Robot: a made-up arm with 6 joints.
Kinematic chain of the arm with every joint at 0, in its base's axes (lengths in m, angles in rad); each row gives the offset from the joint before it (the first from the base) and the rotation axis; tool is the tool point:
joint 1: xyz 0 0 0.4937 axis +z
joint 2: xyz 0 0 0 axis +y
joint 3: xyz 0 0 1.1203 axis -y
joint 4: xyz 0 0 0 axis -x
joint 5: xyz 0.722 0 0 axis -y
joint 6: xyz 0 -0.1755 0 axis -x
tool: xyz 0 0 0
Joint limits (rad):
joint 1: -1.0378..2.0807
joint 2: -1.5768..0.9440
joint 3: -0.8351..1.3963
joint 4: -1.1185..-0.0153
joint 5: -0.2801..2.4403
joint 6: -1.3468..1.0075
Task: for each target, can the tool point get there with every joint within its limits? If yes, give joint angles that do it. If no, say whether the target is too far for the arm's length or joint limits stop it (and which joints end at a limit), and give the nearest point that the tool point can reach.
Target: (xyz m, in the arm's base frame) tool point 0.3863 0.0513 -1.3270
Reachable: no: joint limits stop it (at a limit: joint 2, joint 4) | nearest point 0.7529 0.1000 0.4275 | short by 1.793 m
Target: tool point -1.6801 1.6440 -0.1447
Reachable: no: too far | nearest point -1.3151 1.2869 0.6107 | short by 0.912 m
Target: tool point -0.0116 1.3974 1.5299
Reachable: yes | joints 1.6959 0.6493 0.9395 -0.3822 1.4819 -0.3789
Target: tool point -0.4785 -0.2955 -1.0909
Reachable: no: joint limits stop it (at a limit: joint 1, joint 2, joint 3) | nearest point 0.2117 -0.6372 0.4659 | short by 1.737 m
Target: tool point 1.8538 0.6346 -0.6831
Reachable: no: too far | nearest point 1.2077 0.4134 0.5092 | short by 1.374 m
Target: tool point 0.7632 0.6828 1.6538
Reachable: yes | joints 0.8363 0.2594 0.5532 -0.9023 0.3642 -0.5084
